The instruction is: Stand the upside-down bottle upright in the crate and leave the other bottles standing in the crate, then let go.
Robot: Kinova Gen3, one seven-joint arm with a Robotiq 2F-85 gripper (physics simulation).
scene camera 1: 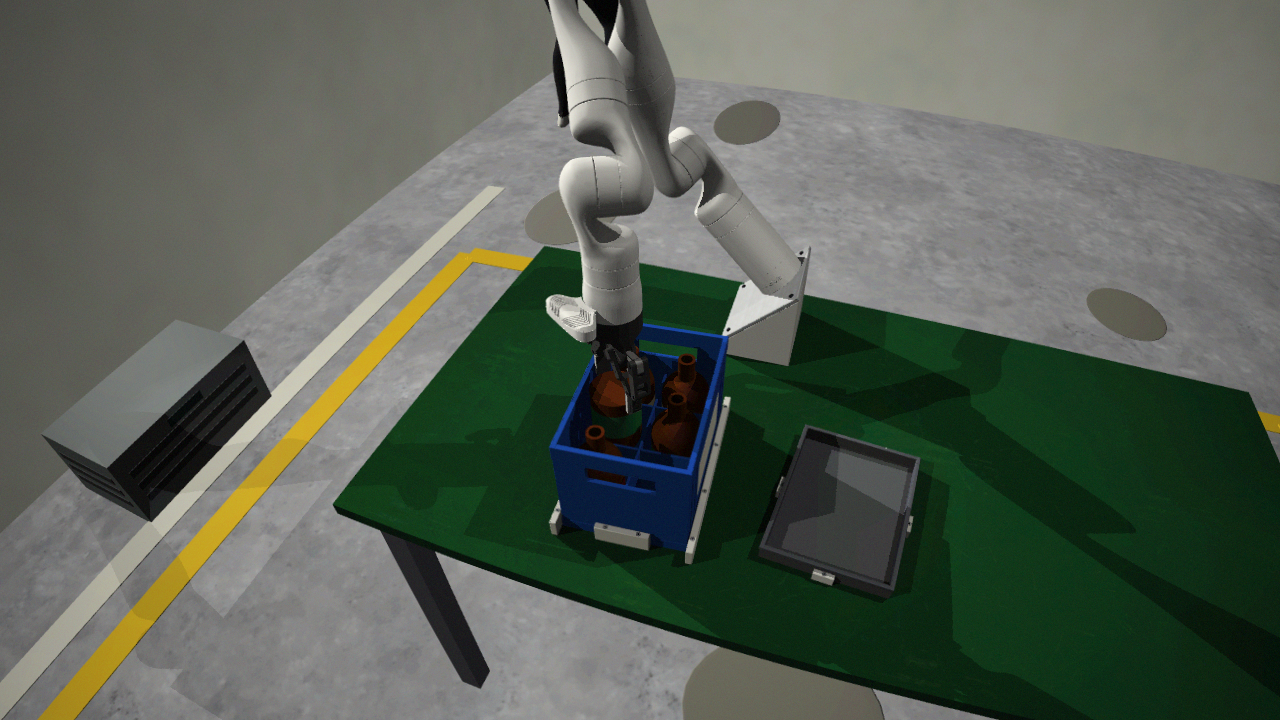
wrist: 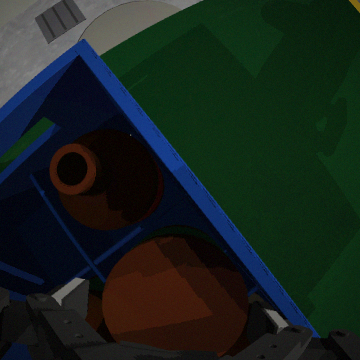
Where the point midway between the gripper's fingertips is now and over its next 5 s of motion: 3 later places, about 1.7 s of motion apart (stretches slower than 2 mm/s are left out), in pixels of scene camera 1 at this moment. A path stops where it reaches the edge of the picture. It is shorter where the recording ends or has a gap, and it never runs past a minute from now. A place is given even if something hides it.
My gripper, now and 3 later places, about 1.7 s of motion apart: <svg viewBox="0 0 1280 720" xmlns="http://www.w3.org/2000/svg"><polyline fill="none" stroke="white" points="618,391 617,381 613,296 550,228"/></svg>
